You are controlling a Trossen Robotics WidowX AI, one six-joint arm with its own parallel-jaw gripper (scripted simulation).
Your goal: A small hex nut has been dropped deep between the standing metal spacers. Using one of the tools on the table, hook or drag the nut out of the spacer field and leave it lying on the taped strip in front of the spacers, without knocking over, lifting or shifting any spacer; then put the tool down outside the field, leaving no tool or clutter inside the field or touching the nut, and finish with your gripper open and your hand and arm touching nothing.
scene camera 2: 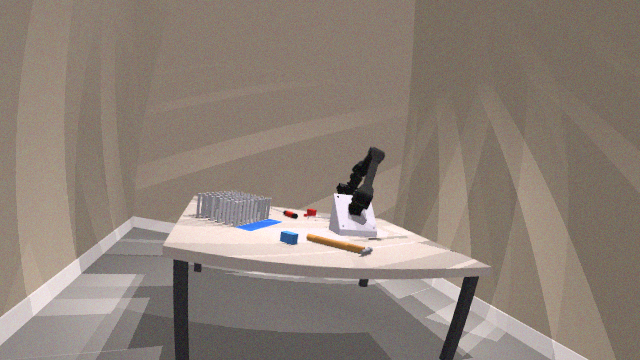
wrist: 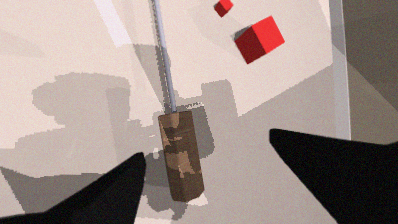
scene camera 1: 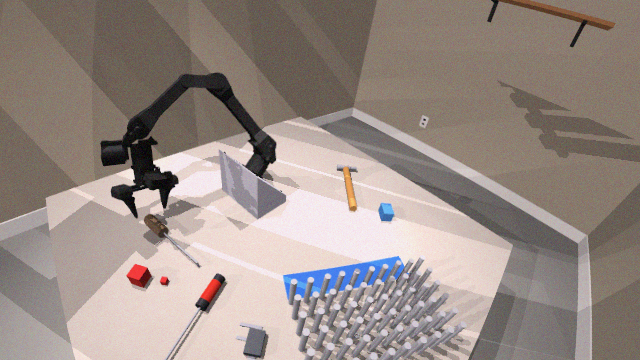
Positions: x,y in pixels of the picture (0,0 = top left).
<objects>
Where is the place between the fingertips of my gripper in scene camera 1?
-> At 151,213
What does my gripper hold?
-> Nothing.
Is my gripper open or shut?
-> Open.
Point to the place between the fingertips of my gripper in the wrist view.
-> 208,146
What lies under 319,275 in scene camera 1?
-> A blue taped strip.
</objects>
